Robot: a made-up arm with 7 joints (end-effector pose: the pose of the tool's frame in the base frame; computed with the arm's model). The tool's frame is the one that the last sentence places.
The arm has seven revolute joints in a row. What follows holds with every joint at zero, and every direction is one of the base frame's.
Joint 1 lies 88 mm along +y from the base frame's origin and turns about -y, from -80 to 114.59 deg.
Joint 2 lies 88 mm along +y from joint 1 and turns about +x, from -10 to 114.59 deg.
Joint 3 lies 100 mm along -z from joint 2 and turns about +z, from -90 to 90 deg.
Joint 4 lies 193 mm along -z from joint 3 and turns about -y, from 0 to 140 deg.
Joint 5 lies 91 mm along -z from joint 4 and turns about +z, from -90 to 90 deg.
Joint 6 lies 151 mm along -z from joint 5 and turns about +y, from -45 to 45 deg.
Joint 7 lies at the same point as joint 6 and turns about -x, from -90 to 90 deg.
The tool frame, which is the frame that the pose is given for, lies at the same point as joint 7; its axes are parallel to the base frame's.
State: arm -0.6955 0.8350 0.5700 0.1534 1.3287 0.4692 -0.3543
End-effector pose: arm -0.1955 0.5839 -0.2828 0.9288 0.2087 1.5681
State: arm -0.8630 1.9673 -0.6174 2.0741 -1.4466 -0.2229 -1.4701
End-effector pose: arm 0.0781 0.3860 -0.1607 0.5013 2.3201 2.0323
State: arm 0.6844 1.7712 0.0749 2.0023 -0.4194 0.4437 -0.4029
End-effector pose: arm 0.1355 0.3607 0.1807 -2.5486 1.5649 0.5967
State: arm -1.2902 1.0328 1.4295 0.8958 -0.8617 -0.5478 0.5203
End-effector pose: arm -0.0570 0.6533 -0.0441 0.8589 0.1758 -1.1591
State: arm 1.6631 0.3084 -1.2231 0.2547 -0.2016 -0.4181 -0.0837
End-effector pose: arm 0.5156 0.2814 0.0686 1.1443 -1.7423 -1.2287
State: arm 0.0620 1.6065 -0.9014 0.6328 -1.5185 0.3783 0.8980
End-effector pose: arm 0.0945 0.6678 -0.0891 1.0446 1.9497 -1.2583
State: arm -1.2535 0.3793 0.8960 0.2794 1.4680 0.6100 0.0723
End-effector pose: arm -0.4325 0.4190 -0.1859 0.7079 0.2218 2.0099
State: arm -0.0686 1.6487 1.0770 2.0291 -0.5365 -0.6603 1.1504
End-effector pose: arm 0.1167 0.3465 0.1975 1.8979 -0.1568 -2.1629
